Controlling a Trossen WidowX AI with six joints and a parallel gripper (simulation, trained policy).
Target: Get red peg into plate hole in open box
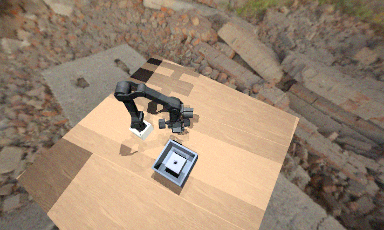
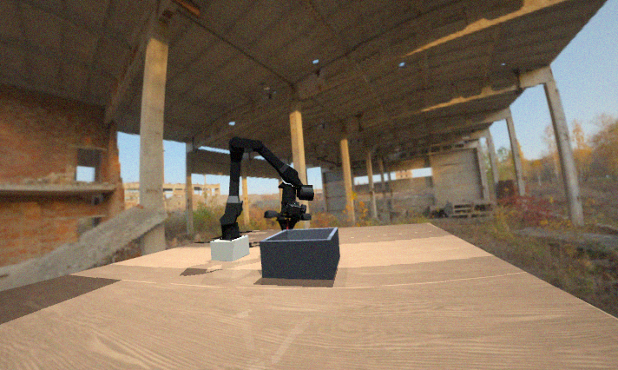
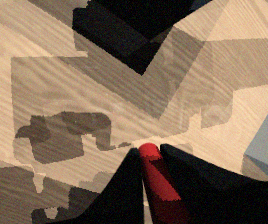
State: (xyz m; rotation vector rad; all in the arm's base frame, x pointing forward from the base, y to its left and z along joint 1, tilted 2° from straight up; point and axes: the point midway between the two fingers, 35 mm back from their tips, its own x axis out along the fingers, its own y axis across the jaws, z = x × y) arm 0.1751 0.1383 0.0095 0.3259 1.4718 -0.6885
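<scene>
The box lies 16 cm ahead of my gripper tip, 14 cm to the right of it and 3 cm below it. From my gripper tip the other things lie so: red peg 4 cm above, 1 cm to the left.
</scene>
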